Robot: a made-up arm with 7 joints. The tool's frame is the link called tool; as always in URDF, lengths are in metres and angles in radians. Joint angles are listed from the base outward. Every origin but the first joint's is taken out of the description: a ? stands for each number. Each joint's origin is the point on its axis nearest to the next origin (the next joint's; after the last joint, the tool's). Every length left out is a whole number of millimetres.
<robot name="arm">
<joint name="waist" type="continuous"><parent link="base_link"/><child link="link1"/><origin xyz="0.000 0.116 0.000" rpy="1.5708 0.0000 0.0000"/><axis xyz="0 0 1"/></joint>
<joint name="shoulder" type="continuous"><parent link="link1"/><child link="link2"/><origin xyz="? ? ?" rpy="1.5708 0.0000 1.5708"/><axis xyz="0 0 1"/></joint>
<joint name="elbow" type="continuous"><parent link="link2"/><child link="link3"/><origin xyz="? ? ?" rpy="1.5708 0.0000 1.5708"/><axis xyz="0 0 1"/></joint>
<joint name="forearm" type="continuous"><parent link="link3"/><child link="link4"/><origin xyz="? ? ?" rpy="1.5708 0.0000 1.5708"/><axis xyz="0 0 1"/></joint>
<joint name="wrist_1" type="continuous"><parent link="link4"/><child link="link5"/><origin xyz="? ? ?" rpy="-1.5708 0.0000 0.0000"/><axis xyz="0 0 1"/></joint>
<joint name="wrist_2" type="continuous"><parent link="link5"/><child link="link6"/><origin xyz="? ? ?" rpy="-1.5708 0.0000 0.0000"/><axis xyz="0 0 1"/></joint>
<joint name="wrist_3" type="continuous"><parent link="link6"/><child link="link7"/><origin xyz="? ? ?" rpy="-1.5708 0.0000 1.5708"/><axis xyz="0 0 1"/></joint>
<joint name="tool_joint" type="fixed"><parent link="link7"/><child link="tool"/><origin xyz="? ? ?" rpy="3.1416 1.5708 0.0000"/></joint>
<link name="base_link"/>
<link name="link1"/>
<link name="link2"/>
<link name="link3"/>
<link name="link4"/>
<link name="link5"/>
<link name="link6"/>
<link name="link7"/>
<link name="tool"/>
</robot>
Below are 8 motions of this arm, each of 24 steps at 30 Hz.
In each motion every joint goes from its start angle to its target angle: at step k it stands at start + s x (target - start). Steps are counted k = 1, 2, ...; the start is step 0. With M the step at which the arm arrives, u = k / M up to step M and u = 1 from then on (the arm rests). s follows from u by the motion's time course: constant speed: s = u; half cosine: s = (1 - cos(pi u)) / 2; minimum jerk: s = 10 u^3 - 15 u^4 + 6 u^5.
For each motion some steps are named. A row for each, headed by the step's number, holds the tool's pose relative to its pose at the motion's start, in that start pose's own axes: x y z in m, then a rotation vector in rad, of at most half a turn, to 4 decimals.
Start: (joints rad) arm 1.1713 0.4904 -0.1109 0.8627 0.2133 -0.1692 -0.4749
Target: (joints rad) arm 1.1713 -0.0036 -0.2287 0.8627 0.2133 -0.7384 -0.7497
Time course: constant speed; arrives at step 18
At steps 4, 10, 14, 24:
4: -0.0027 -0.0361 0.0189 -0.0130 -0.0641 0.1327
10: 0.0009 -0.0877 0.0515 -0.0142 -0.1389 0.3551
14: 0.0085 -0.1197 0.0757 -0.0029 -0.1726 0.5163
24: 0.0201 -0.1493 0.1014 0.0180 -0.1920 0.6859

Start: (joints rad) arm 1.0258 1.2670 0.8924 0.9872 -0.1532 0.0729 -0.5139
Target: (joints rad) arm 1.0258 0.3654 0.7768 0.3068 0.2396 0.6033 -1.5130
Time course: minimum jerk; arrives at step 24
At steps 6, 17, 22, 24:
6: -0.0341 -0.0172 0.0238 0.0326 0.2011 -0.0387
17: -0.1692 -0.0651 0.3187 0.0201 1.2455 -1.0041
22: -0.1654 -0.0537 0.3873 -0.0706 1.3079 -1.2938
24: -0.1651 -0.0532 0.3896 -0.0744 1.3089 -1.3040

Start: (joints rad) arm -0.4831 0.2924 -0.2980 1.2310 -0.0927 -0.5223 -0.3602
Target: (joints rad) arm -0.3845 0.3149 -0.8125 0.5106 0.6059 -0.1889 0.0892
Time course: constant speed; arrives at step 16
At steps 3, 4, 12, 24:
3: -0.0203 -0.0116 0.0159 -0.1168 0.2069 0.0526
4: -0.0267 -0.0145 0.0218 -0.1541 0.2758 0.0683
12: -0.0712 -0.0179 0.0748 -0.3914 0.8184 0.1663
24: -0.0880 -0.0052 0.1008 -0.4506 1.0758 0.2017

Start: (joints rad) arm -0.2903 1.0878 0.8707 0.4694 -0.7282 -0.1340 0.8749
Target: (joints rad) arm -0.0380 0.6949 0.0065 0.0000 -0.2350 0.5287 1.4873
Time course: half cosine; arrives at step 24
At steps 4, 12, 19, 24:
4: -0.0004 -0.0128 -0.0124 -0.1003 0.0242 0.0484
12: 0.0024 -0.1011 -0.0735 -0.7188 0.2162 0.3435
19: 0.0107 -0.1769 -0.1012 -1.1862 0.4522 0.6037
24: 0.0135 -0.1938 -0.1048 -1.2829 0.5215 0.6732

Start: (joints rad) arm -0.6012 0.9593 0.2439 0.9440 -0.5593 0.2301 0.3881
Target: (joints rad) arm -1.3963 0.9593 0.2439 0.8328 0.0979 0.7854 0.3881
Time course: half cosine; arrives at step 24
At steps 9, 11, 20, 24:
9: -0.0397 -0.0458 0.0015 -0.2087 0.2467 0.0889
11: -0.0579 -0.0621 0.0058 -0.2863 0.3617 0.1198
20: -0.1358 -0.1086 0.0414 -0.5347 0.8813 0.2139
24: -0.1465 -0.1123 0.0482 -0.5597 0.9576 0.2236

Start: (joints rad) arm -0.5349 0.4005 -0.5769 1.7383 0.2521 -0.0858 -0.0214
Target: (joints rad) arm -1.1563 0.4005 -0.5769 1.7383 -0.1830 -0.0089 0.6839
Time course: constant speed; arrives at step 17
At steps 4, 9, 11, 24:
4: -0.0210 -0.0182 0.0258 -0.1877 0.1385 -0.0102
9: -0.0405 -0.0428 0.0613 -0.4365 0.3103 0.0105
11: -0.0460 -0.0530 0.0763 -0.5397 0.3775 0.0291
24: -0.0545 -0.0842 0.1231 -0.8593 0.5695 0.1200

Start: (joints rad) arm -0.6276 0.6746 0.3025 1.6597 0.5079 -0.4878 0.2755
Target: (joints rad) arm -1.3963 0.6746 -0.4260 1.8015 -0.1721 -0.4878 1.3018
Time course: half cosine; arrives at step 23
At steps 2, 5, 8, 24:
2: -0.0019 -0.0037 0.0025 -0.0396 0.0185 0.0005
5: -0.0103 -0.0223 0.0166 -0.2406 0.1081 0.0116
8: -0.0196 -0.0536 0.0450 -0.5812 0.2420 0.0612
24: 0.0425 -0.1731 0.2055 -2.0785 0.4210 0.7138

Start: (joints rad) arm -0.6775 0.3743 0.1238 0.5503 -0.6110 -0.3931 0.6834
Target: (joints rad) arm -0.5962 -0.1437 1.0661 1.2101 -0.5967 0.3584 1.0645
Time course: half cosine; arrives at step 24
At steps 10, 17, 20, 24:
10: 0.0434 0.0158 0.0005 0.1362 -0.1349 0.3482
17: 0.0541 0.0137 0.0276 0.2170 -0.2999 0.8415
20: 0.0507 0.0057 0.0373 0.2271 -0.3502 0.9993
24: 0.0483 0.0001 0.0424 0.2305 -0.3764 1.0828

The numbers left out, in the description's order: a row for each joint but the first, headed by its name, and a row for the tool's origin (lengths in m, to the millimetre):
shoulder: 0.000 0.000 0.000
elbow: -0.197 0.000 0.000
forearm: 0.000 0.000 0.000
wrist_1: 0.000 -0.210 0.000
wrist_2: 0.000 0.000 0.000
wrist_3: 0.000 0.000 0.000
tool: 0.000 0.000 0.000

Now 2 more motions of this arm.
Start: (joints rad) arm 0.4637 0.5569 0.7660 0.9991 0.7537 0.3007 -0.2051
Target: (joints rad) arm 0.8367 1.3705 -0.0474 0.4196 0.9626 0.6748 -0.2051
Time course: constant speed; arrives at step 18
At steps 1, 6, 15, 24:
1: 0.0075 -0.0054 -0.0041 -0.0108 0.0173 -0.0341
6: 0.0499 -0.0210 -0.0186 0.0004 0.0858 -0.2088
15: 0.1511 0.0000 -0.0151 0.2791 0.1422 -0.4349
24: 0.1905 0.0204 -0.0008 0.4302 0.1468 -0.4555

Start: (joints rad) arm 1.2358 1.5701 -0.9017 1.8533 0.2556 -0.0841 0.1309
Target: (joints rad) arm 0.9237 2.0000 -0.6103 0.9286 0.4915 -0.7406 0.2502
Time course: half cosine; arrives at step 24
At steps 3, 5, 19, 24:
3: -0.0084 0.0032 0.0038 0.0043 0.0222 0.0014
5: -0.0225 0.0090 0.0113 0.0130 0.0596 0.0021
19: -0.1103 0.1109 0.1677 0.1994 0.4291 -0.1835
24: -0.1074 0.1274 0.1911 0.2273 0.4635 -0.2373

